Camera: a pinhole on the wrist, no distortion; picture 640 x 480 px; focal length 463.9 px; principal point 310.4 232.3 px. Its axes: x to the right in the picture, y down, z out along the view. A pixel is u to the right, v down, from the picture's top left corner.
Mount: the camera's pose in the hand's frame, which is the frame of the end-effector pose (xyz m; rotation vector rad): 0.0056 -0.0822 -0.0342 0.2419 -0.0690 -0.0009
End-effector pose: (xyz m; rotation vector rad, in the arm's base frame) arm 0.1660 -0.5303 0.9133 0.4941 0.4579 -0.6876
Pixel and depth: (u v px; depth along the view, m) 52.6 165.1 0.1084
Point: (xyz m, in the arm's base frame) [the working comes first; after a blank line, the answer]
In the camera's frame: -0.0602 -0.0157 0.1084

0.0535 -0.6183 0.9630
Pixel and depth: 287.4 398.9 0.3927
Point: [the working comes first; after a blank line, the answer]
In the camera's frame: -0.0195 0.1410 0.3927

0.1987 -0.7509 1.2245
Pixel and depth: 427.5 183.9 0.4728
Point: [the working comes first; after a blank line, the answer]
In the camera's frame: 0.1193 -0.0493 0.4728

0.1586 -0.9764 1.1271
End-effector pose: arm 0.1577 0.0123 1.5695 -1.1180 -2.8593 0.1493
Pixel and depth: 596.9 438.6 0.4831
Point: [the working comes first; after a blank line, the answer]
In the camera's frame: 0.2984 0.2148 0.4831

-0.0836 0.1675 1.0741
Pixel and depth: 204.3 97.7 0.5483
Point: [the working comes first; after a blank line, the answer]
In the camera's frame: -0.1254 -0.1591 0.5483

-0.0190 -0.3911 1.1603
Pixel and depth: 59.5 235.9 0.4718
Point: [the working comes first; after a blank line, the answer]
In the camera's frame: -0.2552 0.0037 0.4718

0.1967 -0.3437 1.1800
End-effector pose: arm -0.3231 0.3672 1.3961 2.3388 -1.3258 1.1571
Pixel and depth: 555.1 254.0 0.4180
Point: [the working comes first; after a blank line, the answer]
In the camera's frame: 0.2205 0.0196 0.4180

0.0714 0.1327 1.3076
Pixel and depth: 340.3 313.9 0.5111
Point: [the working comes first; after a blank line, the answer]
In the camera's frame: 0.0329 0.0899 0.5111

0.0276 0.1785 1.0960
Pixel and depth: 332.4 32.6 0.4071
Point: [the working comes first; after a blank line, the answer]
In the camera's frame: 0.0193 -0.1752 0.4071

0.1250 0.4007 1.2458
